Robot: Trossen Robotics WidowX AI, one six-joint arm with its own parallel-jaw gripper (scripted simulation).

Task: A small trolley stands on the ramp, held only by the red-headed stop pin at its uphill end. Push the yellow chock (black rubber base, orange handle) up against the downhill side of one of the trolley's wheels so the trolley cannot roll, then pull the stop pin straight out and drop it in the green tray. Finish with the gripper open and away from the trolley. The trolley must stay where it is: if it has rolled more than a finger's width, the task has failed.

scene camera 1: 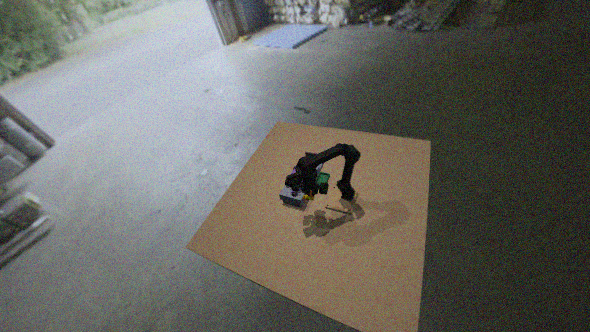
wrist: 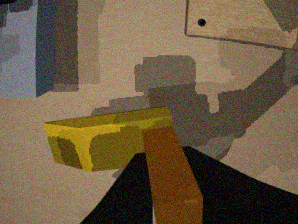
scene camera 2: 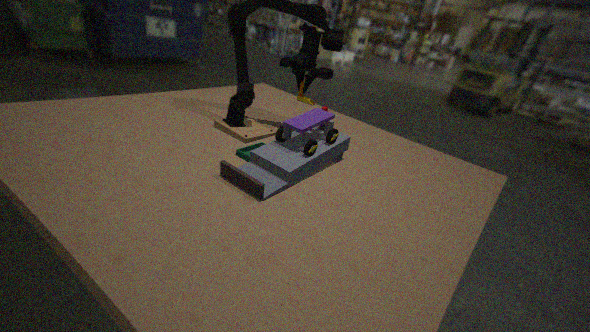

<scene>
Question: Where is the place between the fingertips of my gripper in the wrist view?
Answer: At 163,159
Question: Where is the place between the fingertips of my gripper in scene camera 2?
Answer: At 301,92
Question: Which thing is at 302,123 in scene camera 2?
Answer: A trolley.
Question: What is my gripper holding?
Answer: A yellow chock.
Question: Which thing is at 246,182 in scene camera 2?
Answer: A dark lip.
</scene>
